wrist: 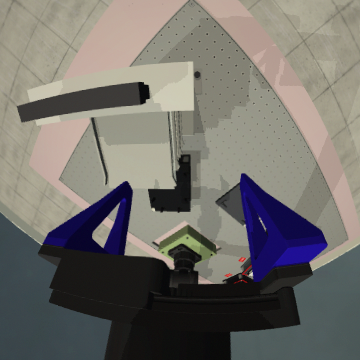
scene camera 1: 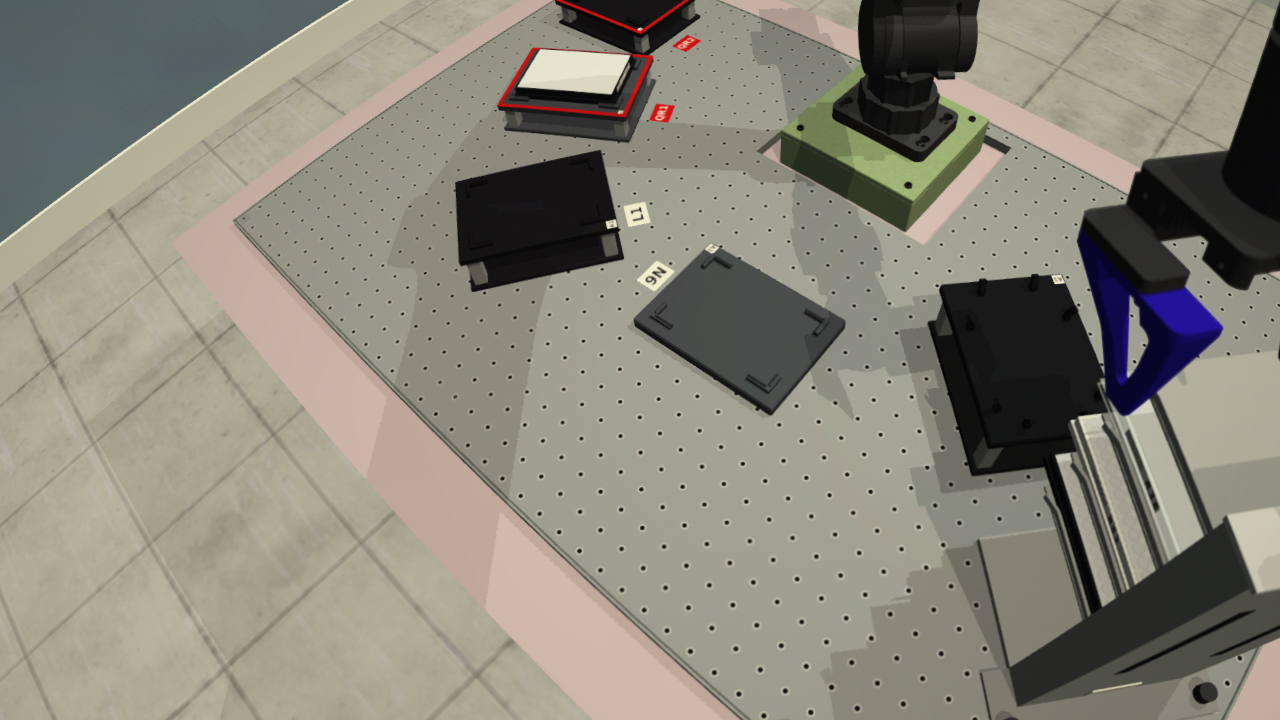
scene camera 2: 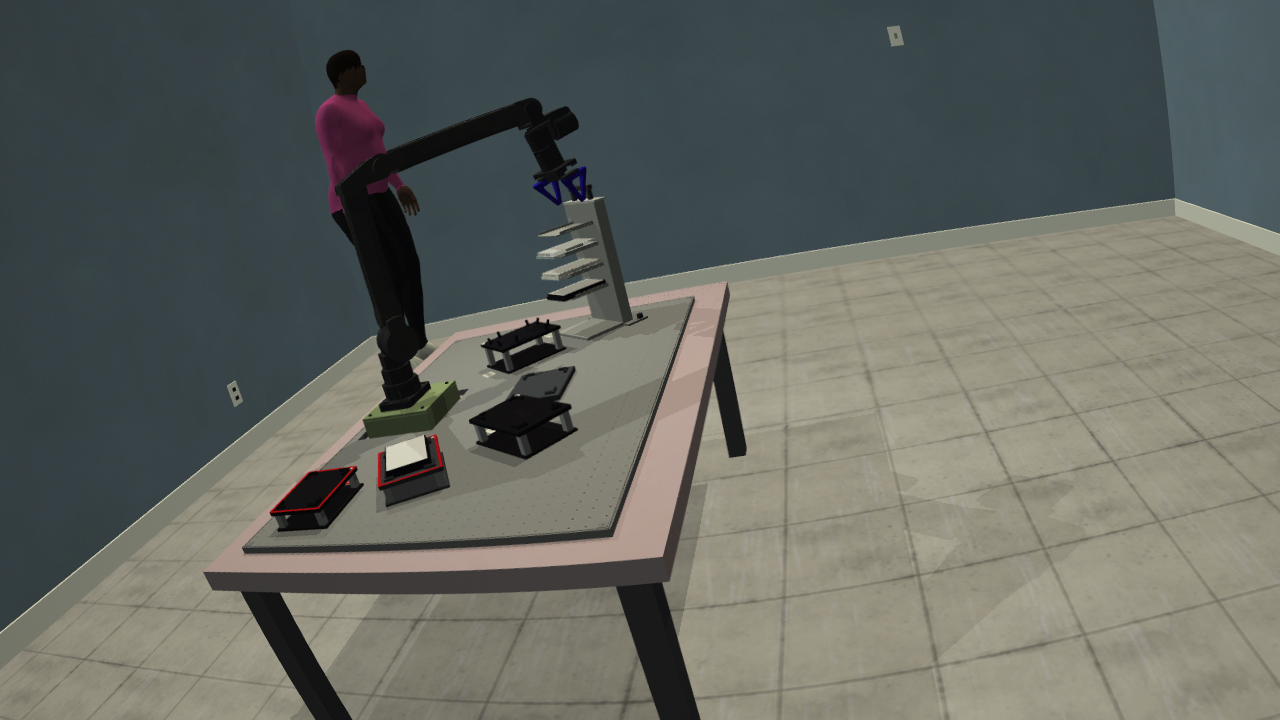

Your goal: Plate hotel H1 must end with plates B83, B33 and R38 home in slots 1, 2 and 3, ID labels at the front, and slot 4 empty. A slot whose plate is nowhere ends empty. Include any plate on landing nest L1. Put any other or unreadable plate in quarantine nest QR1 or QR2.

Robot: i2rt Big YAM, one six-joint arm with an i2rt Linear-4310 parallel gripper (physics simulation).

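Frame: origin at the arm's base, x back, y up, z left, level; metres.
Seen in the pictures: gripper, between the fingertips: [wrist: 182, 182] [scene camera 1: 1206, 386] [scene camera 2: 571, 202]; arm's base, origin of its link: [wrist: 184, 253] [scene camera 1: 893, 120] [scene camera 2: 406, 399].
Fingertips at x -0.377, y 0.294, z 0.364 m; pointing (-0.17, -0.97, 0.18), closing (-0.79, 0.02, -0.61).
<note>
Offsets run from my fingertips to a thing's top centre. "spot": to the spot under its first point.
The plate hotel H1 [scene camera 1: 1136, 617] [scene camera 2: 608, 259] [wrist: 175, 102] stands at the far table end. In scene camera 2, its top level {spot: dz +0.049, dx +0.061, dy -0.067 m} [scene camera 2: 559, 230] looks thin and bare. Below it are a pale plate {dz +0.038, dx +0.053, dy -0.106 m} [scene camera 2: 563, 249], another pale plate {dz +0.038, dx +0.053, dy -0.159 m} [scene camera 2: 572, 269] and a dark-edged plate {dz +0.038, dx +0.053, dy -0.212 m} [scene camera 2: 577, 289]. Their ID labels are unreadable. A white-topped plate {dz -0.702, dx +0.201, dy -0.277 m} [scene camera 1: 572, 71] [scene camera 2: 407, 454] sits on QR1 {dz -0.702, dx +0.201, dy -0.285 m} [scene camera 1: 572, 110]. Nest QR2 {dz -0.790, dx +0.376, dy -0.285 m} [scene camera 1: 626, 13] [scene camera 2: 313, 490] and landing nest L1 {dz -0.574, dx +0.023, dy -0.275 m} [scene camera 1: 537, 210] [scene camera 2: 519, 413] hold no plate. My gripper [scene camera 2: 571, 201] [wrist: 182, 182] is open and empty, high near the hotel's top.
A raised black nest with pegs {dz -0.095, dx +0.176, dy -0.255 m} [scene camera 1: 1020, 358] [scene camera 2: 520, 336] [wrist: 172, 199] stands before the hotel. The low grey nest N6 {dz -0.331, dx +0.065, dy -0.313 m} [scene camera 1: 738, 322] [scene camera 2: 544, 383] lies between it and L1. The arm's green base [scene camera 1: 832, 170] [scene camera 2: 411, 419] is at the table side. A dark handle {spot: dz +0.087, dx -0.011, dy +0.027 m} [wrist: 85, 100] tops the hotel. A person stands behind the arm.
</note>
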